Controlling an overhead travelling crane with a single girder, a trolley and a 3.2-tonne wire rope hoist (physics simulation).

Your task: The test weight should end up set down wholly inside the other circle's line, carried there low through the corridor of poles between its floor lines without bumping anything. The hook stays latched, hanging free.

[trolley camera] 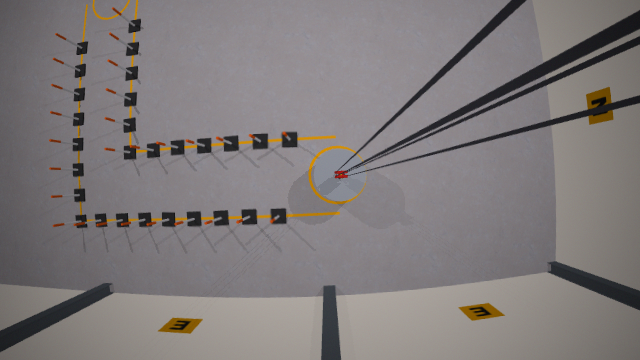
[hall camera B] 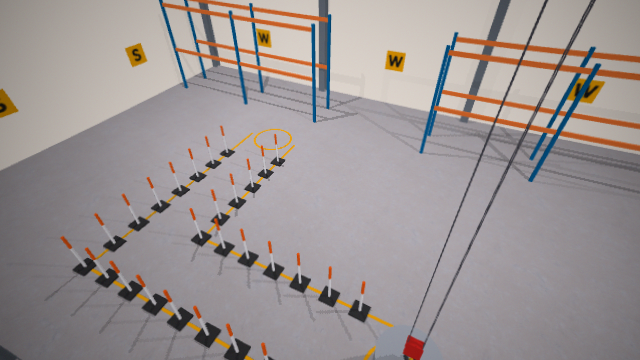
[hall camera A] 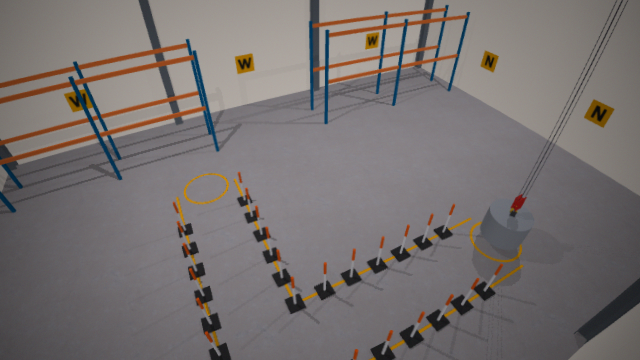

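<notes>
The test weight (hall camera A: 505, 231) (hall camera B: 387, 344) (trolley camera: 325, 167) is a grey cylinder hanging upright, low above the floor over the near yellow circle (hall camera A: 471, 237) (trolley camera: 310, 175); its shadow lies apart below it. My hook (hall camera A: 513, 212) (hall camera B: 414, 348) (trolley camera: 341, 174), under the red block, is shut on the weight's top fitting. In hall camera B the weight's lower part is cut off. The other circle (hall camera A: 184, 190) (hall camera B: 273, 129) (trolley camera: 106, 19) lies at the corridor's far end. Orange-and-white poles on black bases (hall camera A: 400, 253) (hall camera B: 300, 283) (trolley camera: 230, 143) line the L-shaped corridor along its yellow floor lines (hall camera A: 460, 224) (trolley camera: 317, 137).
One blue-and-orange rack (hall camera A: 95, 128) (hall camera B: 314, 72) stands along the W wall behind the other circle. A second rack (hall camera A: 326, 75) (hall camera B: 434, 99) stands further along that wall. A dark column (trolley camera: 329, 320) stands at the E wall. The corridor mouth is beside the near circle.
</notes>
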